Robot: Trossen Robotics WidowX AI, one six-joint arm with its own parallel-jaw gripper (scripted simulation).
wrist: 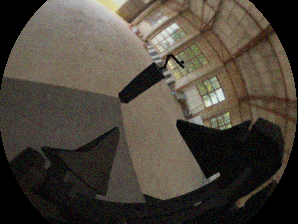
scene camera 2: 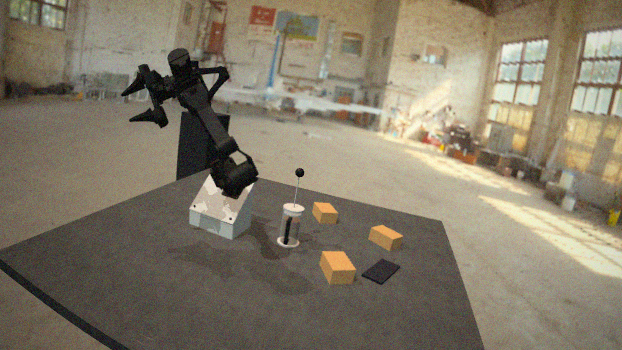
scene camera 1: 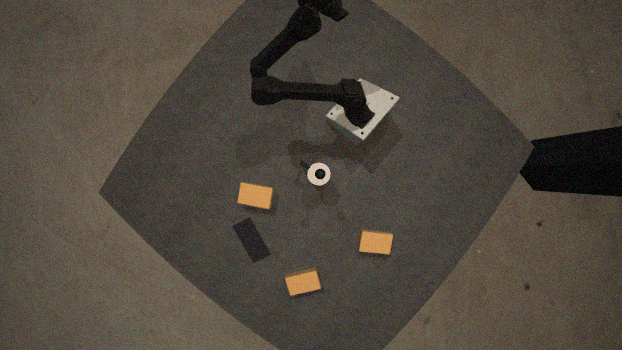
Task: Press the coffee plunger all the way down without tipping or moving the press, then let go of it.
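Observation:
Flat black pad [scene camera 1: 246, 230]; out of frame in the wrist view. My gripper [scene camera 2: 125, 107]: open, holding nothing. Gripper visible in the wrist view [wrist: 148, 126] too.

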